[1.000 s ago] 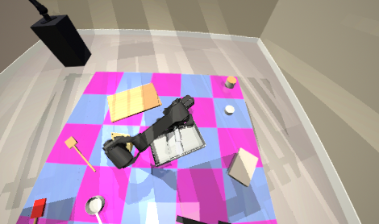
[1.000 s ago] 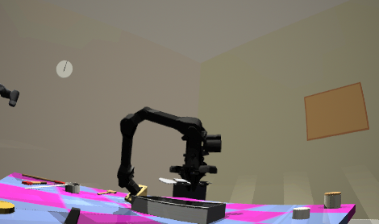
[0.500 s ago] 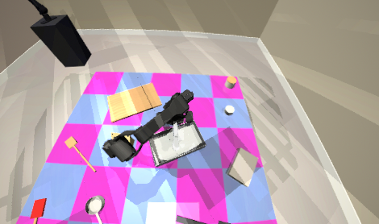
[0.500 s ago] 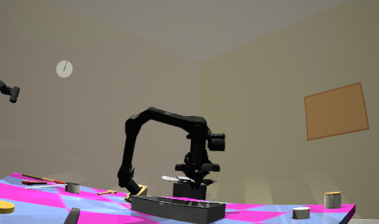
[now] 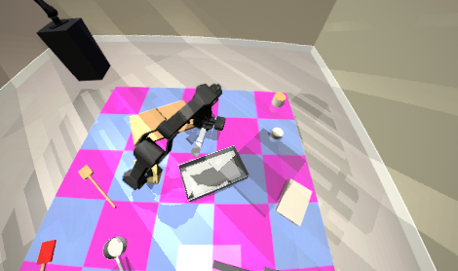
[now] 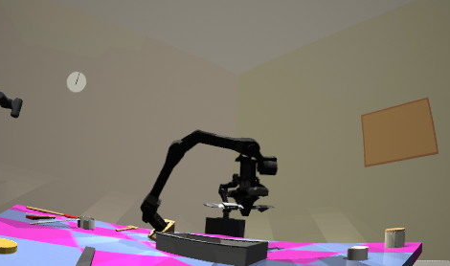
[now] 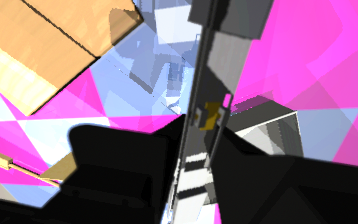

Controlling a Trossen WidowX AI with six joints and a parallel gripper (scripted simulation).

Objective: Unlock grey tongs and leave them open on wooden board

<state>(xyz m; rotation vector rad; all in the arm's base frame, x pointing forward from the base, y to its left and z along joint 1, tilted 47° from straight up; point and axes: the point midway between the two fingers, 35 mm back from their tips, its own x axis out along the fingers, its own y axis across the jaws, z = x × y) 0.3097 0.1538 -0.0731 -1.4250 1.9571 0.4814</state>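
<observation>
Now: the yellow lock piece 4 cm above my gripper tip, 2 cm to the left of it and 1 cm ahead of it. The rest, counted from my gripper tip: wooden board 28 cm behind, 17 cm to the left, 14 cm below; then roasting tin 18 cm to the right, 11 cm below, 3 cm ahead; then cream block 41 cm ahead, 35 cm to the right, 13 cm below.
</observation>
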